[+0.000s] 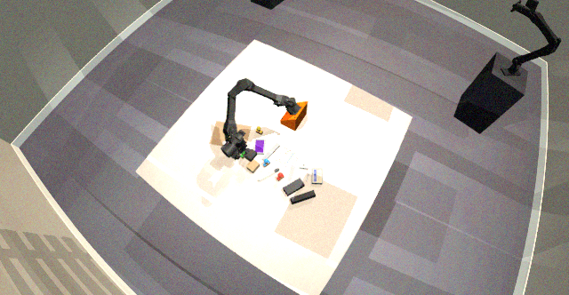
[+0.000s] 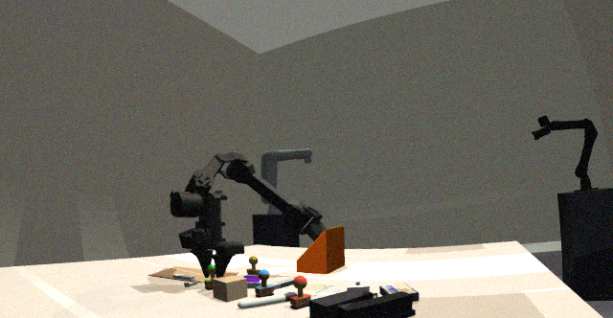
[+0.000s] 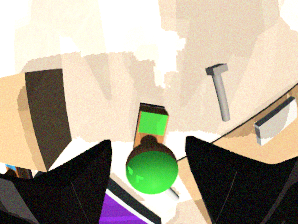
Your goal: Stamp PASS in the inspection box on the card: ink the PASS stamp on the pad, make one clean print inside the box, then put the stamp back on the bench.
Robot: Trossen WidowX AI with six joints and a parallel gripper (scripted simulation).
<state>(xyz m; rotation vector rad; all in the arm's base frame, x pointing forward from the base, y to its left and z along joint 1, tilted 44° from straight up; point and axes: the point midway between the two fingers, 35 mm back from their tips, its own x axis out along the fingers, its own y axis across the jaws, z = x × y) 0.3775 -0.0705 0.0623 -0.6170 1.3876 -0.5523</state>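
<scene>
Now: the green-knobbed stamp 10 mm below my gripper tip. From my gripper tip the other things lie so: ink pad (100 mm behind, 40 mm to the left, 20 mm below); then blue-knobbed stamp (40 mm behind, 140 mm to the left); then tan block (20 mm ahead, 90 mm to the left).
</scene>
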